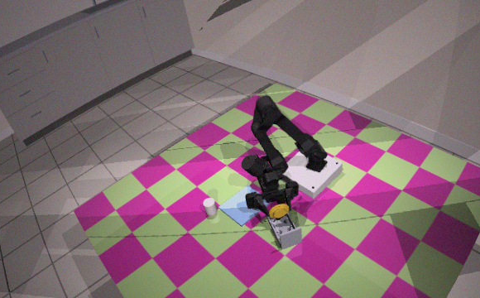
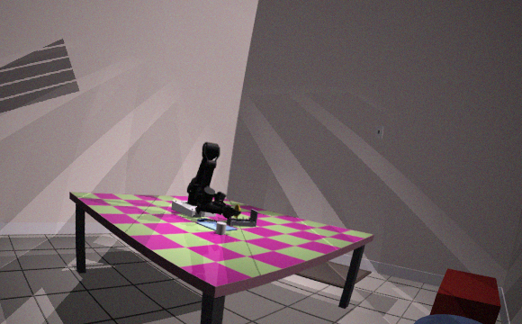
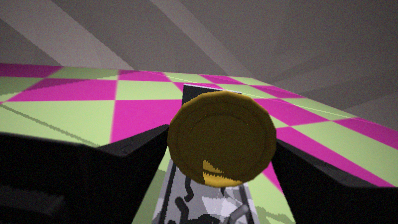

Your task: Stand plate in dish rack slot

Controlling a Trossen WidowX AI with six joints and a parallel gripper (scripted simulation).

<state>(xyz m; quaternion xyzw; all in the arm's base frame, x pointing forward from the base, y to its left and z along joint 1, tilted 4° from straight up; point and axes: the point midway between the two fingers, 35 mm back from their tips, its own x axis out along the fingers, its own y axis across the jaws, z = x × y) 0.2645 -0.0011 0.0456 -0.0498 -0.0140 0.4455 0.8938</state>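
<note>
Right now my gripper tip is 10 mm short of the grey dish rack, 20 mm to the right of it and 50 mm above it. Also, from my gripper tip: yellow plate (10 mm to the right); white cup (80 mm ahead, 260 mm to the right, 40 mm below); blue spoon (120 mm behind, 140 mm to the right, 60 mm below).
</note>
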